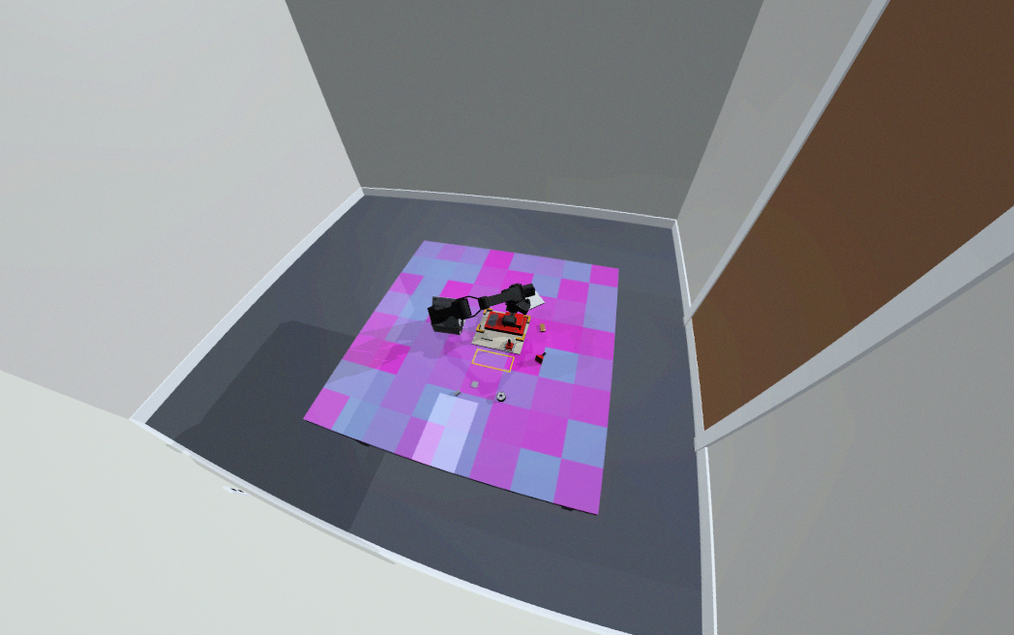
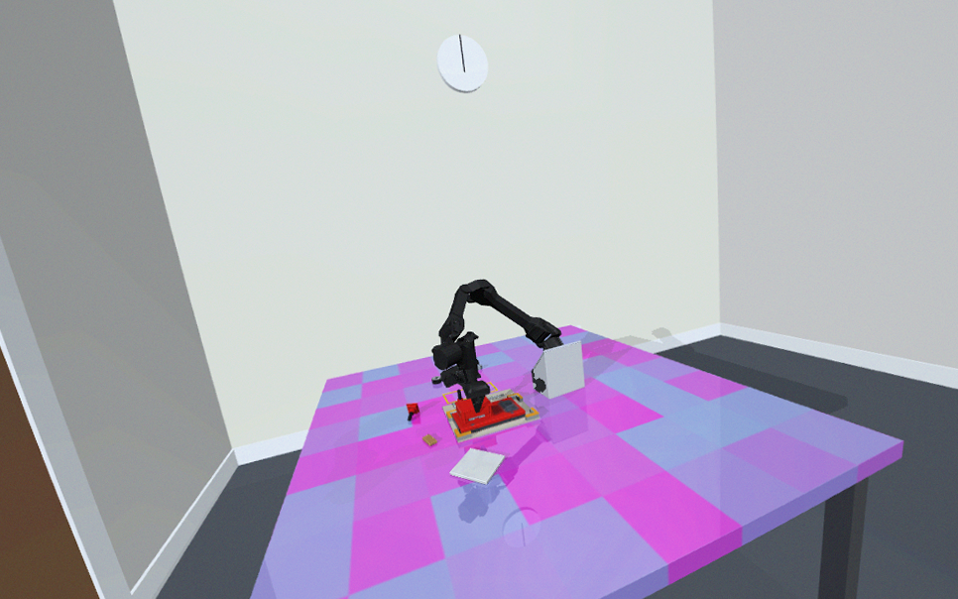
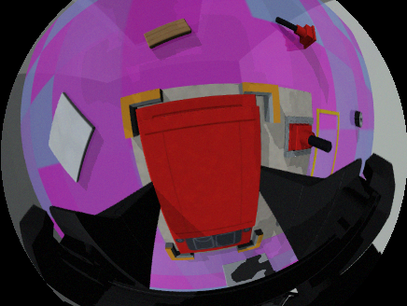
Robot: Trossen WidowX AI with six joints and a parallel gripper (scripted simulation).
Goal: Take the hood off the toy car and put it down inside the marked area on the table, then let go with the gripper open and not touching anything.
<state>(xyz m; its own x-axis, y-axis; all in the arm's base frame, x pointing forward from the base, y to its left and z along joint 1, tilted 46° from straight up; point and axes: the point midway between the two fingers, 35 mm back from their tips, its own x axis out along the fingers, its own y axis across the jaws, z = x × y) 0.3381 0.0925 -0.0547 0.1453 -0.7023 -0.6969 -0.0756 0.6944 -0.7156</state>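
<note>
The small grey piece is 70 mm behind my gripper tip, 360 mm to the right of it and 50 mm below it. From my gripper tip the other things lie so: white flat plate: 40 mm ahead, 200 mm to the left, 50 mm below; small brown block: 140 mm ahead, 30 mm to the left, 50 mm below; red hood: right at my gripper tip.
</note>
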